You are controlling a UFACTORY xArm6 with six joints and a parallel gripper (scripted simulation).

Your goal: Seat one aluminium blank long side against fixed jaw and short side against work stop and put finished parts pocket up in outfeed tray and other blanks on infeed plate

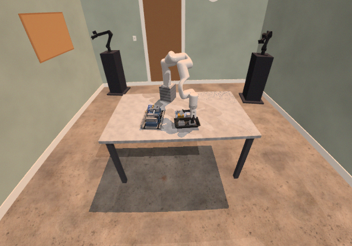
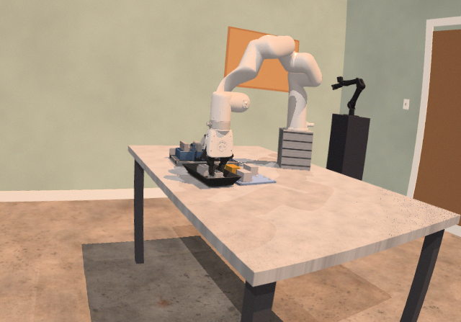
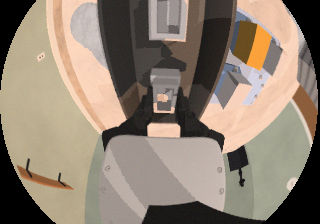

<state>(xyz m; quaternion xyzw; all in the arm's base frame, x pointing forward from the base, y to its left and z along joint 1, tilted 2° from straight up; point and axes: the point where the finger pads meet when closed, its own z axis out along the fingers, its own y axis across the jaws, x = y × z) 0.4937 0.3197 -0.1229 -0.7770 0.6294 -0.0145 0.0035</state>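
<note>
The brass blank lies 100 mm behind my hand, 120 mm to the right of it and 30 mm below it. Round my hand: blue vise (40 mm behind, 390 mm to the right, 20 mm below).
</note>
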